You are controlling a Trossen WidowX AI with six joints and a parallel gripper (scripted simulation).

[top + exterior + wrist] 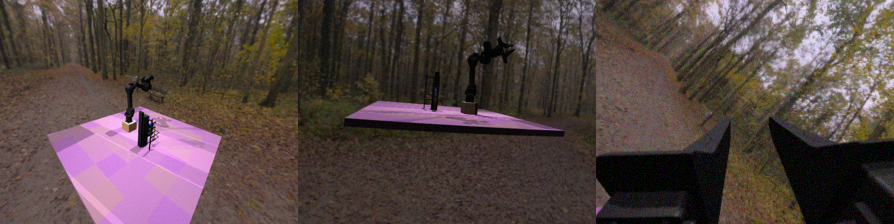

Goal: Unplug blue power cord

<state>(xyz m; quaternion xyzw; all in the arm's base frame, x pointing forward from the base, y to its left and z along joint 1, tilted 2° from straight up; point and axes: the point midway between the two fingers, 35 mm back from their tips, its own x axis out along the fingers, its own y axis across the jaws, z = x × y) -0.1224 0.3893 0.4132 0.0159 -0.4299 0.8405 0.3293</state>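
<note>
My gripper tip is now 45 cm short of the blue plug, 43 cm to the left of it and 34 cm above it. Also, from my gripper tip: grey square: 46 cm ahead, 35 cm to the right, 53 cm below; black power strip: 43 cm ahead, 50 cm to the right, 38 cm below.
</note>
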